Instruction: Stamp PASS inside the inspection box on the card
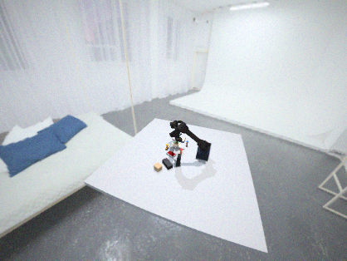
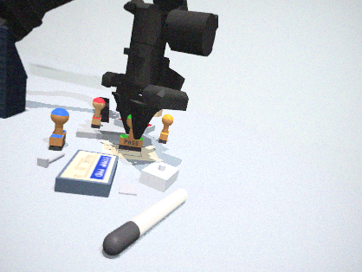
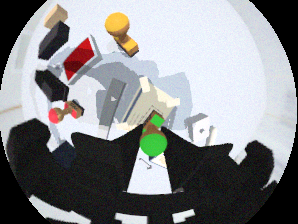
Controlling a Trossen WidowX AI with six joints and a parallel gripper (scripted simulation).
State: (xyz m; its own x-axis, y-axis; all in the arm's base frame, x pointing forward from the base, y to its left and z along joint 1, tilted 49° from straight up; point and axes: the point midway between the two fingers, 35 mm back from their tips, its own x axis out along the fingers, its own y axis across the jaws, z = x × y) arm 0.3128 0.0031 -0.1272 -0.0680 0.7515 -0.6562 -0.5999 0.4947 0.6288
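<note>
My gripper tip is now 40 mm above the card and 10 mm to the right of it. The rest, counted from my gripper tip: white block (90 mm to the right, 60 mm ahead, 20 mm below); then green-topped stamp (right at my gripper tip); then grey bar (60 mm to the left, 50 mm behind, 30 mm below).
</note>
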